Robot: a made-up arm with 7 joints.
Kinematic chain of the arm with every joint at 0, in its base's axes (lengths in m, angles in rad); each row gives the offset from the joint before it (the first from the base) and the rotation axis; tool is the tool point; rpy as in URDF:
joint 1: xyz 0 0 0.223 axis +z
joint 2: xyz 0 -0.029 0.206 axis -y
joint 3: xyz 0 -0.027 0.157 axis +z
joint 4: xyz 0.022 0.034 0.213 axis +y
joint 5: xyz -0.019 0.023 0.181 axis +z
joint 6: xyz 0 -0.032 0.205 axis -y
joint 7: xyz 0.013 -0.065 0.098 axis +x
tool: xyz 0 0 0 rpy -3.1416 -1.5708 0
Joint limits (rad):
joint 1: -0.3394..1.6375
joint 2: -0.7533..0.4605
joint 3: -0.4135..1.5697
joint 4: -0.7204..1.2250
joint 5: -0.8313..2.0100
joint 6: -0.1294..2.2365
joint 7: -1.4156..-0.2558
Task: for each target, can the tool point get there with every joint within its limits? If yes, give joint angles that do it. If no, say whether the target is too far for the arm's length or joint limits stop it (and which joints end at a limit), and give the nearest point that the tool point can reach.
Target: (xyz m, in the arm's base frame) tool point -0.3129 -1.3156 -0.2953
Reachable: no: too far | nearest point -0.1377 -0.5792 0.7822 | short by 1.317 m
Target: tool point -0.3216 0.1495 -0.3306
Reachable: no: joint limits stop it (at a limit: joint 1, joint 2, joint 4, joint 5) | nearest point -0.1907 0.5306 0.4659 | short by 0.893 m
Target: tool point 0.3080 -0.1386 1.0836
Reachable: yes | joints -0.1335 -0.4307 1.0701 -0.3449 1.5617 2.0239 -0.8738
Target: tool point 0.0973 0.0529 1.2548
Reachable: yes | joints 0.1408 0.0253 0.9079 0.4477 -0.0013 0.7882 -0.6740
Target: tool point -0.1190 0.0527 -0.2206
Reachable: no: joint limits stop it (at a limit: joint 1, joint 2, joint 4, joint 5) | nearest point -0.1061 0.5227 0.4629 | short by 0.830 m
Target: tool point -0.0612 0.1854 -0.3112
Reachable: no: joint limits stop it (at a limit: joint 1, joint 2, joint 4, joint 5) | nearest point -0.0475 0.5625 0.4379 | short by 0.839 m
